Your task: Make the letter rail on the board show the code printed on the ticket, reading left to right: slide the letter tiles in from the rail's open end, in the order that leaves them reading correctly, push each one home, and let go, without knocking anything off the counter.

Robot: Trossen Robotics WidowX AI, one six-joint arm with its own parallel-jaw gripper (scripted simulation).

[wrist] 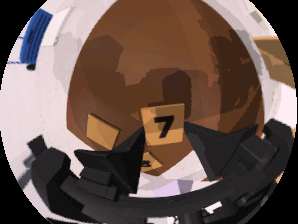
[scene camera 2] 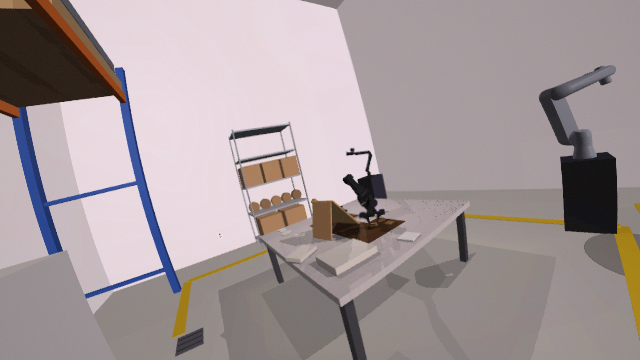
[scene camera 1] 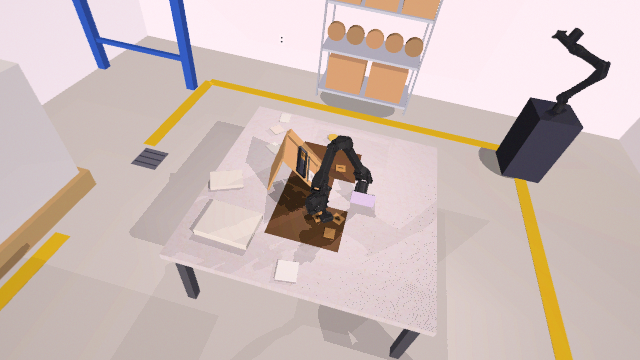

Labels:
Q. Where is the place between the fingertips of my gripper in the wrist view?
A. At 164, 127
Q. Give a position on a tan letter tile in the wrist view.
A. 162, 125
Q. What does my gripper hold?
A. A tan letter tile.

